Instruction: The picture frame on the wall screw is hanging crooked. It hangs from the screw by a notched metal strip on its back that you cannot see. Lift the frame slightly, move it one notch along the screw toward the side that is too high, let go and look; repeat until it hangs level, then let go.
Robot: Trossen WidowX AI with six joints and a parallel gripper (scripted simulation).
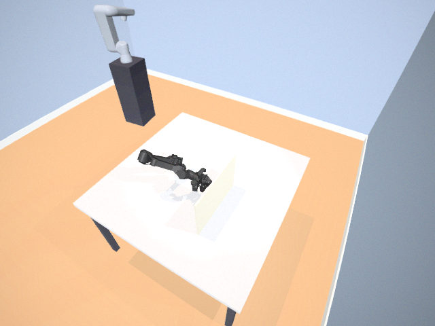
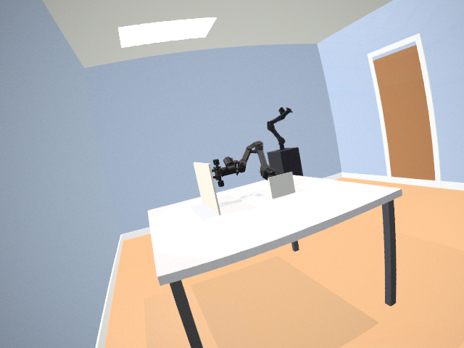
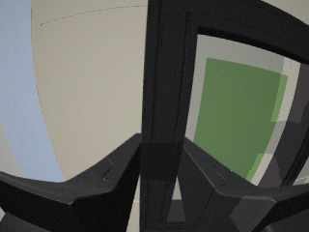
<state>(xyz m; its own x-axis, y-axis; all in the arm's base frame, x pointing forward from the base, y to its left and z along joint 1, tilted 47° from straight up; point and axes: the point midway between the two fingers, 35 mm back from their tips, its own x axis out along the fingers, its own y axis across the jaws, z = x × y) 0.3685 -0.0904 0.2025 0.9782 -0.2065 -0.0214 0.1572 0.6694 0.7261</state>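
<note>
Right now my gripper tip is 50 mm above the picture frame. The rest, counted from my gripper tip: cream wall panel (10 mm ahead, 70 mm below).
</note>
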